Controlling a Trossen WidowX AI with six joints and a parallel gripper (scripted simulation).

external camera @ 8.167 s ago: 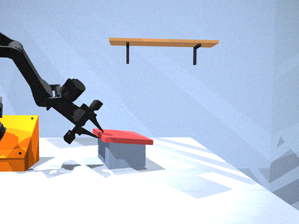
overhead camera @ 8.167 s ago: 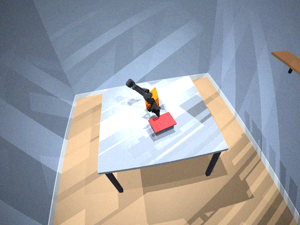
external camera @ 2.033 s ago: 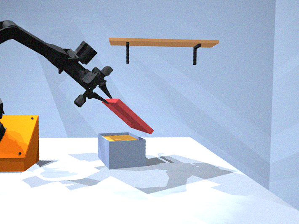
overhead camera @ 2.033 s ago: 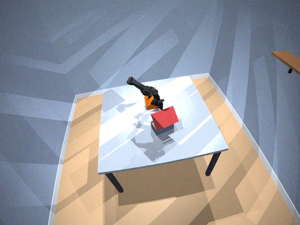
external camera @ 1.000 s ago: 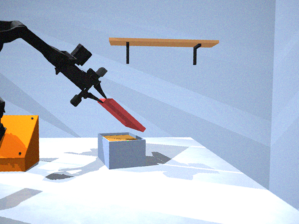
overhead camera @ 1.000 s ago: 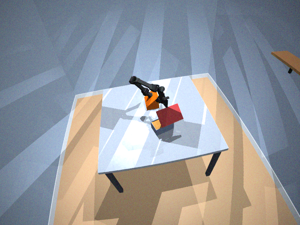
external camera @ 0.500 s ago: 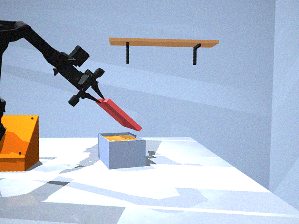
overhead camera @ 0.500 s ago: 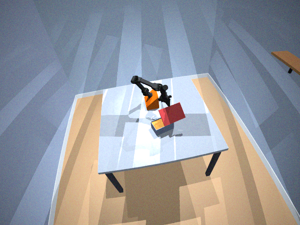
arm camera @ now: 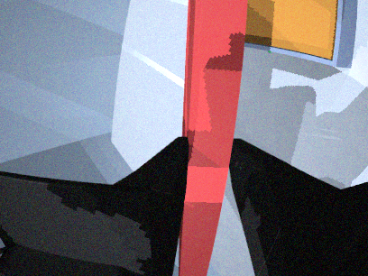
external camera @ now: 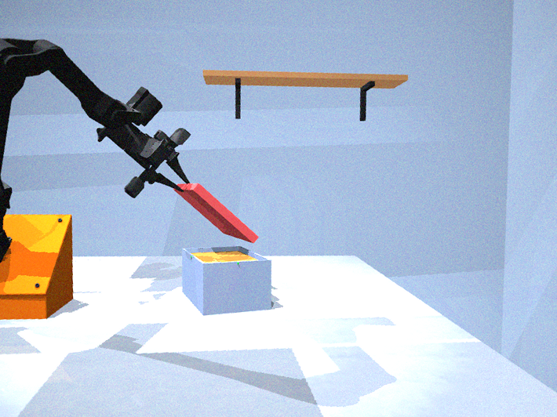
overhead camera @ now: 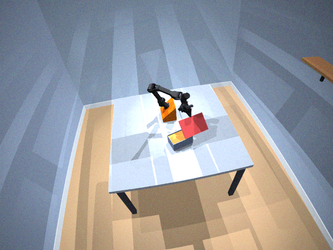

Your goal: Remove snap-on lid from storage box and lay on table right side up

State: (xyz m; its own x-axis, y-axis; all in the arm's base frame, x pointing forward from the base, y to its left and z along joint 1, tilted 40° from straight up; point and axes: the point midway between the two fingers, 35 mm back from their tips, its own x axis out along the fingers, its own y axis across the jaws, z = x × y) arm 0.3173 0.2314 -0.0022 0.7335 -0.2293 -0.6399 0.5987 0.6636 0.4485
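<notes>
Now: the lid 6 cm ahead of my gripper tip, 5 cm below it and 2 cm to the left of it. From my gripper tip the other things lie so: grey-blue storage box (18 cm below, 12 cm to the right, 9 cm ahead).
</notes>
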